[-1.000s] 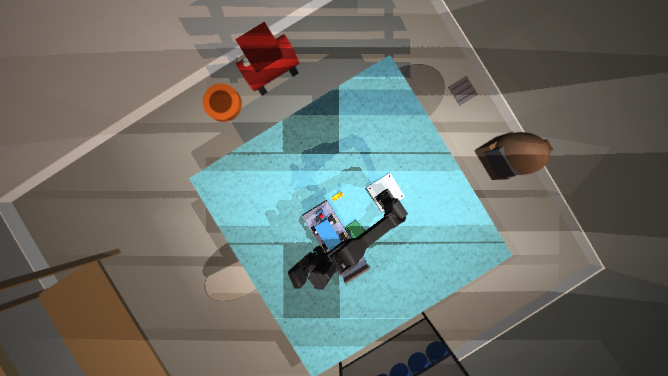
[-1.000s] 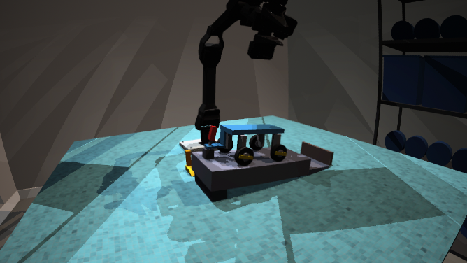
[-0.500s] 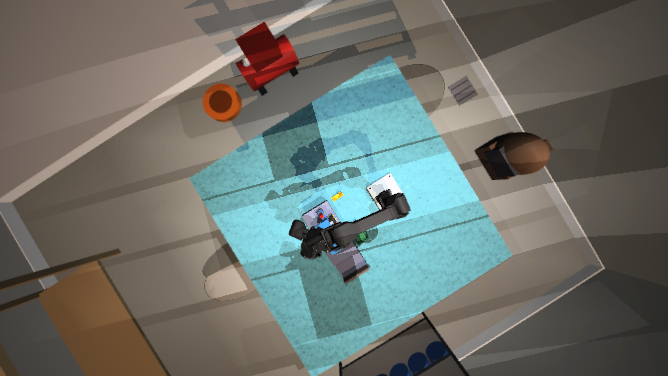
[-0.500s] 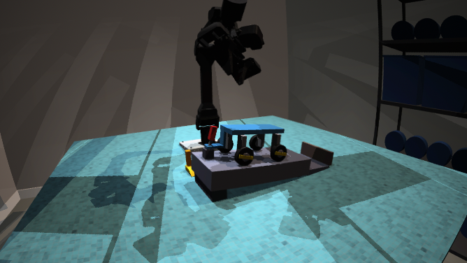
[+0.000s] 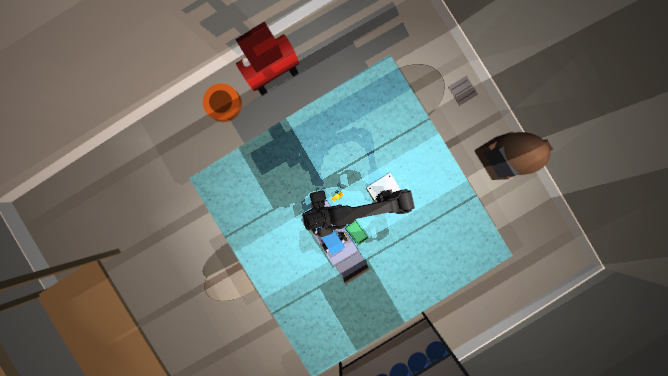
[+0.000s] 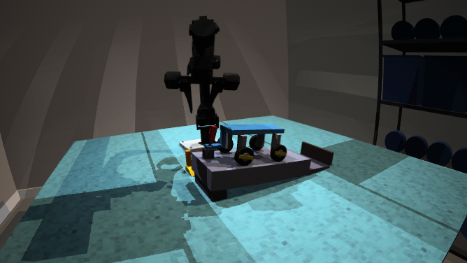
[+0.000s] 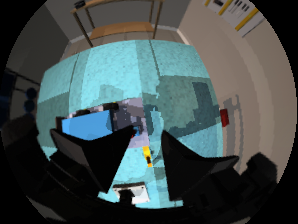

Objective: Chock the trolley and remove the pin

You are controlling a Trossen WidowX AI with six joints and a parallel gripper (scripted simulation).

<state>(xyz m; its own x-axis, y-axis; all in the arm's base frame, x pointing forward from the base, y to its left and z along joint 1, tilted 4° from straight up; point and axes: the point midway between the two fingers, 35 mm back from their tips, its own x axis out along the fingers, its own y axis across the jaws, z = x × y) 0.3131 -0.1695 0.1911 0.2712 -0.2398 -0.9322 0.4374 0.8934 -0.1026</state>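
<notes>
My gripper tip is 180 mm above the yellow chock, 120 mm past it and 20 mm to the right of it. Round my gripper tip: blue-topped trolley: 140 mm to the left, 100 mm below, 20 mm ahead; then red-headed stop pin: 80 mm below, 30 mm to the left, 10 mm behind; then grey ramp: 160 mm below, 140 mm to the left, 30 mm ahead.
</notes>
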